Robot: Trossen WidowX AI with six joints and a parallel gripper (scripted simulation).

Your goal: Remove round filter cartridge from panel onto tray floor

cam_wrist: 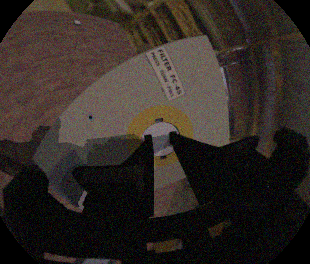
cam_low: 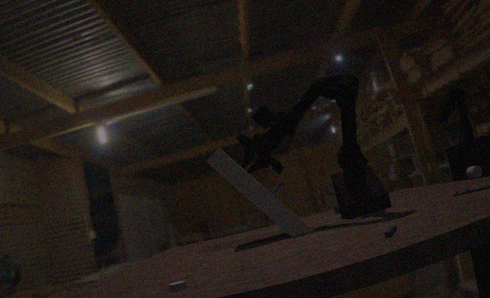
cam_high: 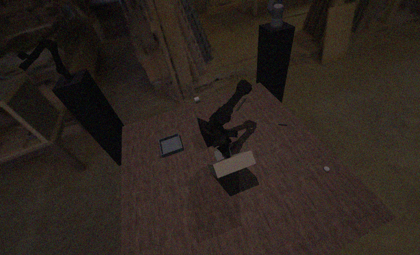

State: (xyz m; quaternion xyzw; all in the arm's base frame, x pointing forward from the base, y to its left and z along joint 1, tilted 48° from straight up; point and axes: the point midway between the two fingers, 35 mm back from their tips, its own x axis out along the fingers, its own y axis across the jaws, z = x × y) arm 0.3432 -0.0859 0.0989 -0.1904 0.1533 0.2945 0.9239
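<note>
Now: the round filter cartridge 10 mm ahead of my gripper tip and 10 mm below it. Also, from my gripper tip: service panel: 40 mm behind, 80 mm below; grey tray: 410 mm behind, 300 mm to the right, 230 mm below.
</note>
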